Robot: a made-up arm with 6 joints.
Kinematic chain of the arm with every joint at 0, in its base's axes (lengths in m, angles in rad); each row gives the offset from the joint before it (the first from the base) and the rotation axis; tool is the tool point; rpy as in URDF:
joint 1: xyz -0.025 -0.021 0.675 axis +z
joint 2: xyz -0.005 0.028 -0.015 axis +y
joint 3: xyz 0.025 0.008 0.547 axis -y
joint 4: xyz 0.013 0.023 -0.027 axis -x
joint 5: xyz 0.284 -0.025 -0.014 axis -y
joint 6: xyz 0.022 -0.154 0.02 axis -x
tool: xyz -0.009 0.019 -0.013 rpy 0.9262 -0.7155 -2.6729
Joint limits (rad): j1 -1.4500..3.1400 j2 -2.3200..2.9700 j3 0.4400..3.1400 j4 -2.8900..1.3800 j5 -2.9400..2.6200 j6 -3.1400..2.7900
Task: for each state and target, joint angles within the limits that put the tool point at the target. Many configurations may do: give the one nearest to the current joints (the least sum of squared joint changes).
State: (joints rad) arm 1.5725 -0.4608 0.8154 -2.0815 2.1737 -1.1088
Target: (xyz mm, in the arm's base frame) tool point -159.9 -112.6 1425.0
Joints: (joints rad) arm 1.6574 -0.4814 1.1149 -1.9925 2.1636 -1.0699
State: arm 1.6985 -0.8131 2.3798 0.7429 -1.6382 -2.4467
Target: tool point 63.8 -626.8 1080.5
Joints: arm 1.5688 -0.5345 2.5360 0.8133 -1.6385 -2.4510
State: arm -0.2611 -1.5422 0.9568 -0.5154 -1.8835 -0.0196
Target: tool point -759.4 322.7 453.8
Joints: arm -0.5269 -2.1089 1.2559 -0.4497 -1.8712 -0.0368
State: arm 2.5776 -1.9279 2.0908 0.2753 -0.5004 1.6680
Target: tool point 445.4 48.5 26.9
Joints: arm 3.0158 -2.2458 2.3430 0.3783 -0.4969 1.6865
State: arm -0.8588 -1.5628 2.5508 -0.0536 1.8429 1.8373
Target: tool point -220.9 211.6 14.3
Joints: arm -1.0905 -2.3200 2.4085 0.8750 1.6537 1.6766
